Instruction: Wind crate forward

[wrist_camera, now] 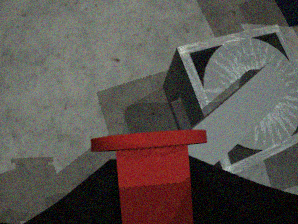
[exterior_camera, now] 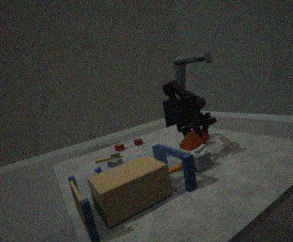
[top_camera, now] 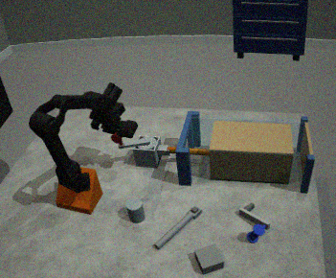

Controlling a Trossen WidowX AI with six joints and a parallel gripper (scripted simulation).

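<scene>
The winch handle with red knob is 30 mm ahead of my gripper tip, 10 mm to the right of it and 30 mm below it. From my gripper tip the other things lie so: red handle: 10 mm behind, 20 mm to the right; grey block: 340 mm ahead, 490 mm to the right, 120 mm below; grey winch: 80 mm ahead, 100 mm below.
</scene>
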